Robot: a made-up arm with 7 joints.
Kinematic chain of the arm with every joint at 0, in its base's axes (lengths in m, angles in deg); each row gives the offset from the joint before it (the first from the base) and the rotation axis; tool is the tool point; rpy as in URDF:
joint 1: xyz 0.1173 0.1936 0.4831 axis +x
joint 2: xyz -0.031 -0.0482 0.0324 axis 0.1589 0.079 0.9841
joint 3: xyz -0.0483 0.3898 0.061 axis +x
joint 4: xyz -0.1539 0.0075 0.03 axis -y
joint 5: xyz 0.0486 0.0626 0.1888 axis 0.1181 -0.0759 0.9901
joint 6: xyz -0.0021 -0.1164 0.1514 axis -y
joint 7: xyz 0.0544 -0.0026 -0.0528 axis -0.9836 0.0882 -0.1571
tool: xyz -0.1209 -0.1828 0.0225 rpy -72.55 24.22 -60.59
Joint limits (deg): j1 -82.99..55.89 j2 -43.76..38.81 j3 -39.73..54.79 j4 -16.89..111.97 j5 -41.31..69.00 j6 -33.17..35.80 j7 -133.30..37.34
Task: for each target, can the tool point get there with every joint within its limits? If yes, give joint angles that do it. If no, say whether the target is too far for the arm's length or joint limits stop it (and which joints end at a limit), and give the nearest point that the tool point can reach.
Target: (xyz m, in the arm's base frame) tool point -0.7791 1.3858 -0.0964
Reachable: no: too far | nearest point -0.4209 0.8526 0.1628 | short by 0.693 m
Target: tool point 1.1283 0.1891 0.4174
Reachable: no: joint limits stop it (at a limit: joint 1, joint 2, joint 3, joint 5, joint 6) | nearest point 0.5305 0.3174 0.2782 | short by 0.627 m
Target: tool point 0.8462 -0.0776 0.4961
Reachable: no: joint limits stop it (at a limit: joint 1, joint 2, joint 4, joint 5, joint 6) | nearest point 0.5170 0.1242 0.7410 | short by 0.457 m
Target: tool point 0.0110 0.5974 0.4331
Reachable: yes | joints -50.20 -20.29 0.63 46.90 1.54 26.21 -82.91
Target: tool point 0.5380 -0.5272 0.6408
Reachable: no: joint limits stop it (at a limit: joint 1, joint 2, joint 4, joint 5, joint 6, joint 7) | nearest point 0.3523 -0.1261 0.7477 | short by 0.455 m
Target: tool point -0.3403 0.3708 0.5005
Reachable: yes | joints -60.30 -8.65 37.17 76.16 36.67 2.71 -0.01
